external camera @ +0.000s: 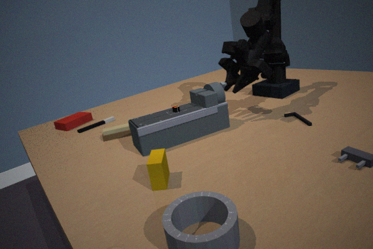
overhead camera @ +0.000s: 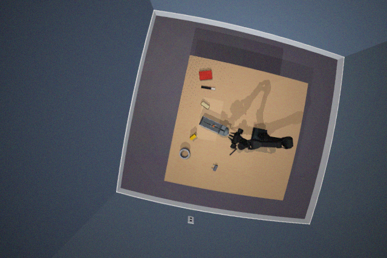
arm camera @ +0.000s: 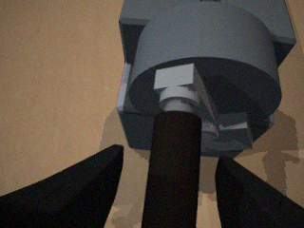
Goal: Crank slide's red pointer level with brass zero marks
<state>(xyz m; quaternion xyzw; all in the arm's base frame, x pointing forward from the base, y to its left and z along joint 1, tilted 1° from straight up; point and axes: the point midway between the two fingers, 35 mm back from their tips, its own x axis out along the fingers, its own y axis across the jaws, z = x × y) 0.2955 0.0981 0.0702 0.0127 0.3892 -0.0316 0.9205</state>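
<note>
My gripper tip is now 20 mm past the black crank handle and 20 mm below it. Round my gripper tip: black hex key: 130 mm behind, 130 mm to the left, 90 mm below; then red pointer: 170 mm ahead, 30 mm to the right, 10 mm below; then yellow block: 300 mm ahead, 140 mm to the left, 60 mm below.
</note>
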